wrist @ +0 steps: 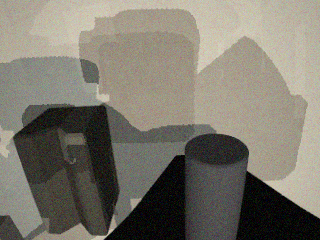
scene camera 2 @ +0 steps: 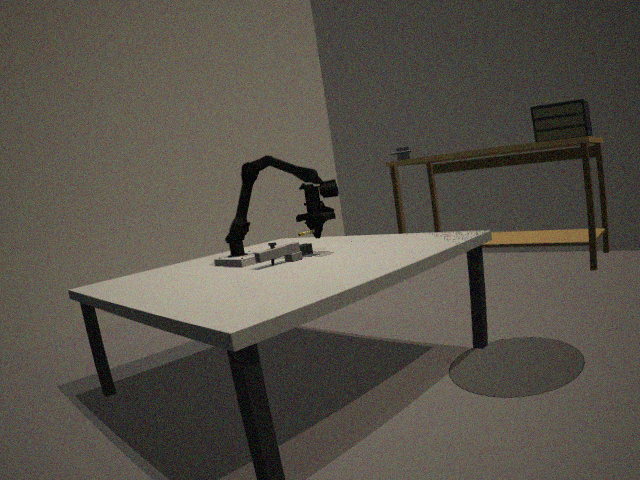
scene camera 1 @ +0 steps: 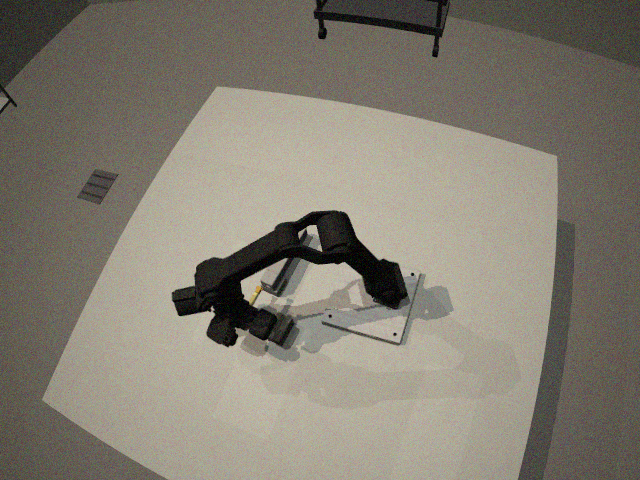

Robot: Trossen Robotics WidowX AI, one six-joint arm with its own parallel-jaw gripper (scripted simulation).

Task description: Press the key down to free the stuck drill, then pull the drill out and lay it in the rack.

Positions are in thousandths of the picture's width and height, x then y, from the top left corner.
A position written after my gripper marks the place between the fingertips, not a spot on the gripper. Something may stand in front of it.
Note:
I see my gripper (scene camera 1: 384, 672).
My gripper shows as well in the wrist view (wrist: 620, 685) and in scene camera 2 (scene camera 2: 498, 497).

